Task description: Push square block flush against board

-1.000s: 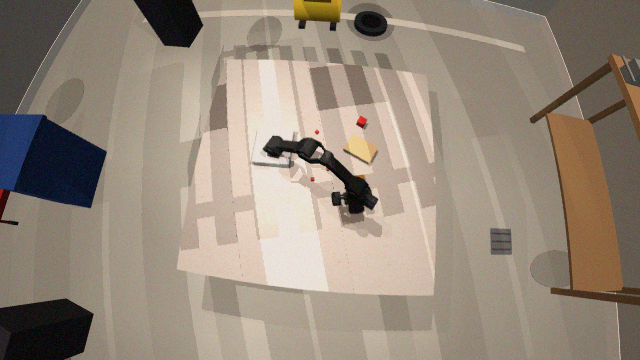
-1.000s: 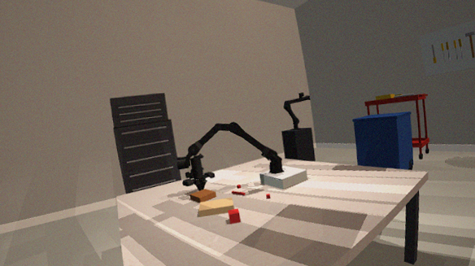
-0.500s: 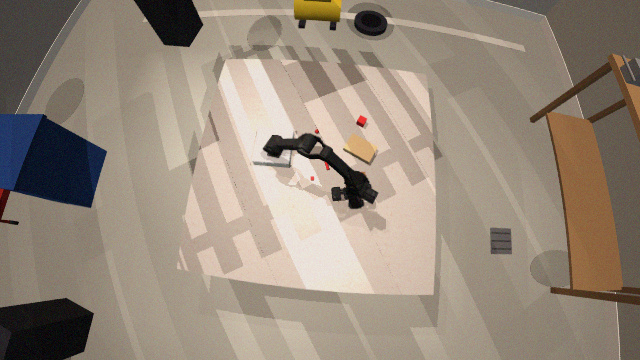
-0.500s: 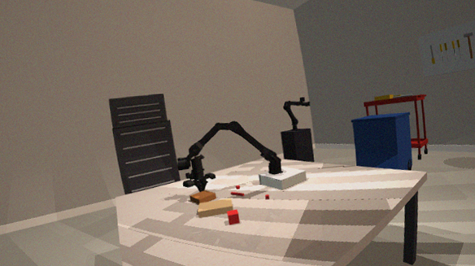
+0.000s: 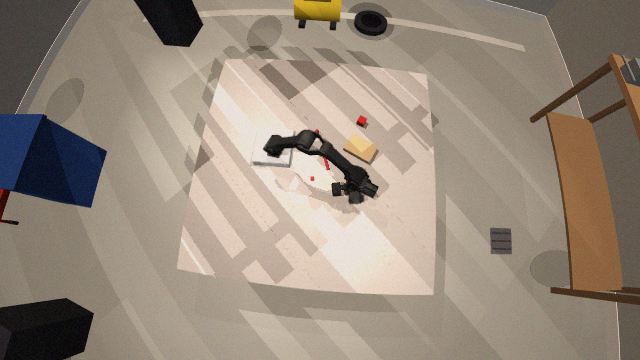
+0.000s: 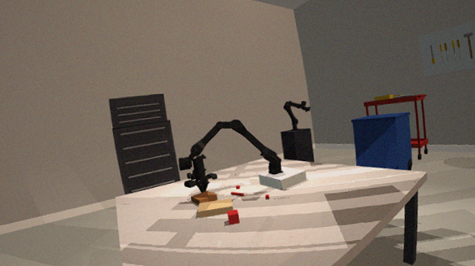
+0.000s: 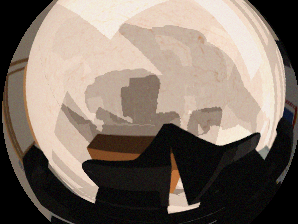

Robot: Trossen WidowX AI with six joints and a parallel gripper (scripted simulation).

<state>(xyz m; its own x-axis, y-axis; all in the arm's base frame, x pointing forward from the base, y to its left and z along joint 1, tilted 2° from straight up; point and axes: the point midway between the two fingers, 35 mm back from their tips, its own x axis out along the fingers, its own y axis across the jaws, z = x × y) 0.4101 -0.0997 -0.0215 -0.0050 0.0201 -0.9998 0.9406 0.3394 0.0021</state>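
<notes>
Now: the orange flat square 7 cm to the left of my gripper tip, 2 cm ahead of it and 1 cm above it. Round my gripper tip: tan board (24 cm to the left, 1 cm above); then thin red stick (15 cm behind, 12 cm to the left); then red square block (40 cm to the left, 2 cm behind, 1 cm above).
</notes>
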